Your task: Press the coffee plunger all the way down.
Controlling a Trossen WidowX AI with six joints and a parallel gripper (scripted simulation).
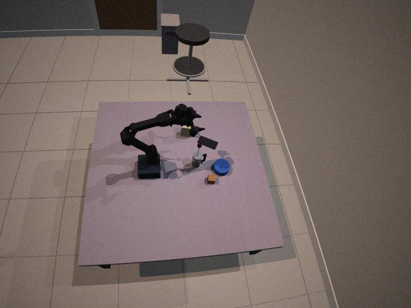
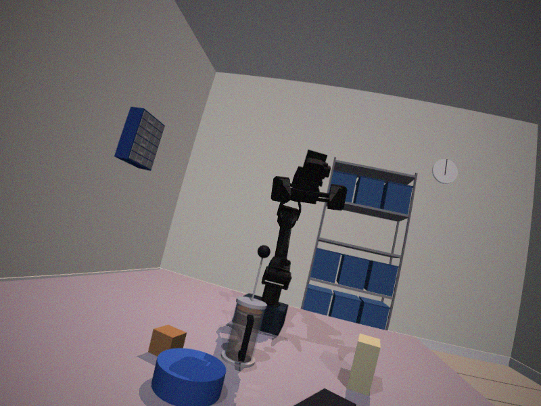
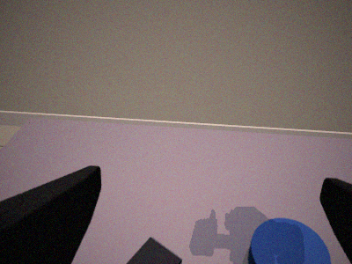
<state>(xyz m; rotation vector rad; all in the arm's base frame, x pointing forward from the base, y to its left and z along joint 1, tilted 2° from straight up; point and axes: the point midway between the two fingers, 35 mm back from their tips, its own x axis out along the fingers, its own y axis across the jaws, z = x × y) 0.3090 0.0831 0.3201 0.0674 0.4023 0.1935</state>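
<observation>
Now: gripper tip 70 mm to the left of the glass coffee press and 270 mm above it. Also, from my gripper tip: pale yellow block 70 mm behind, 200 mm to the left, 340 mm below; blue round tub 180 mm ahead, 110 mm to the right, 370 mm below.
</observation>
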